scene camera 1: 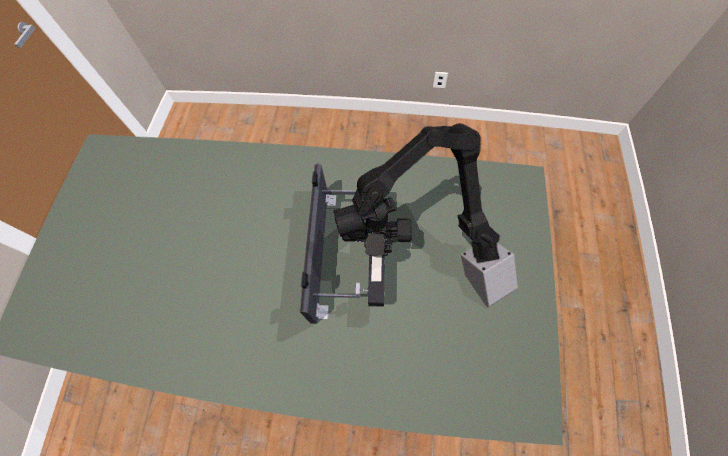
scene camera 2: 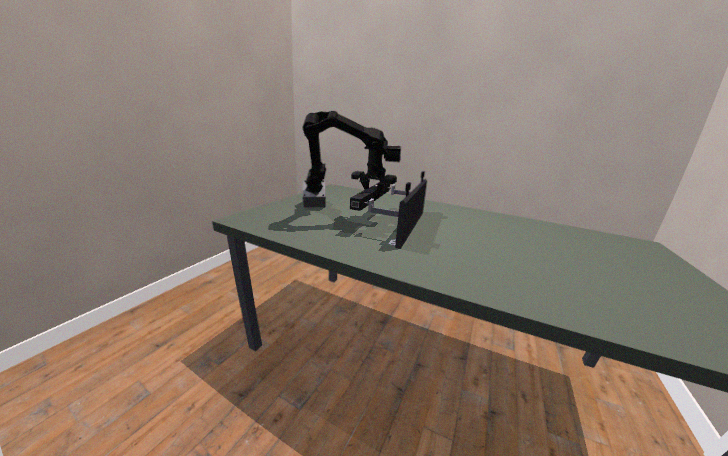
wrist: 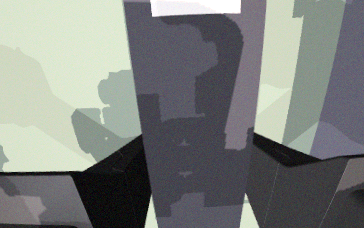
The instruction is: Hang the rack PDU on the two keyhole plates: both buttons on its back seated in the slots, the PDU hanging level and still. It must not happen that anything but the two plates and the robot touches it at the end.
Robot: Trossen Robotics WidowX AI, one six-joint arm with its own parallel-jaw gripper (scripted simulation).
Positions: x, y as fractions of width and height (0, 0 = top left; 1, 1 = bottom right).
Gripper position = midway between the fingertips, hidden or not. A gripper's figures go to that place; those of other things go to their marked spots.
Labels:
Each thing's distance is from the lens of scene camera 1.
my gripper (scene camera 1: 0.52, 0.53): 1.07 m
rack PDU (scene camera 1: 0.52, 0.64): 0.99 m

